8 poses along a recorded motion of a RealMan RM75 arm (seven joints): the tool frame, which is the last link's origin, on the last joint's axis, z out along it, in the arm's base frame.
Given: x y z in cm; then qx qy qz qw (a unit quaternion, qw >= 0).
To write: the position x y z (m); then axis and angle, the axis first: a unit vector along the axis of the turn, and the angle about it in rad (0 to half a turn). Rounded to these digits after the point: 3 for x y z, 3 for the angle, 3 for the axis.
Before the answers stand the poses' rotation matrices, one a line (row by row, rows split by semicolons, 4 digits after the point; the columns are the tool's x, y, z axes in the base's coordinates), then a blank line. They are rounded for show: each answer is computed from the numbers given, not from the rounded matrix.
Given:
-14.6 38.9 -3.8 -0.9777 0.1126 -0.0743 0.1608
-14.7 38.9 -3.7 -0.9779 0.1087 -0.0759 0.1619
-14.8 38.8 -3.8 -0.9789 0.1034 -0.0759 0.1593
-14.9 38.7 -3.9 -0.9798 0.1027 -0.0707 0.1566
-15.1 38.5 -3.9 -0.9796 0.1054 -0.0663 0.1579
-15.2 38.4 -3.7 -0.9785 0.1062 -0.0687 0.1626
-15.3 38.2 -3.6 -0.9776 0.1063 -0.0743 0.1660
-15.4 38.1 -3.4 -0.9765 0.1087 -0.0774 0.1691
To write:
0.9636 -0.1963 0.1815; -0.2441 -0.9229 0.2977; 0.1091 -0.3312 -0.9372
0.9648 -0.1880 0.1836; -0.2372 -0.9240 0.3001; 0.1132 -0.3331 -0.9361
0.9671 -0.1782 0.1815; -0.2266 -0.9279 0.2962; 0.1156 -0.3275 -0.9377
0.9689 -0.1791 0.1707; -0.2234 -0.9299 0.2923; 0.1064 -0.3214 -0.9410
0.9690 -0.1856 0.1632; -0.2274 -0.9279 0.2954; 0.0966 -0.3233 -0.9413
0.9680 -0.1855 0.1690; -0.2302 -0.9246 0.3036; 0.0999 -0.3328 -0.9377
0.9664 -0.1832 0.1805; -0.2325 -0.9223 0.3087; 0.1100 -0.3403 -0.9339
0.9644 -0.1861 0.1879; -0.2385 -0.9192 0.3134; 0.1144 -0.3471 -0.9308

-0.146 0.389 -0.038 -0.991 0.114 -0.075 2.819
-0.147 0.389 -0.037 -0.991 0.110 -0.077 2.816
-0.148 0.388 -0.038 -0.992 0.105 -0.077 2.822
-0.149 0.387 -0.039 -0.992 0.104 -0.072 2.827
-0.151 0.385 -0.039 -0.992 0.107 -0.067 2.824
-0.152 0.384 -0.037 -0.992 0.108 -0.070 2.815
-0.153 0.382 -0.036 -0.991 0.108 -0.075 2.808
-0.154 0.381 -0.034 -0.991 0.110 -0.079 2.802

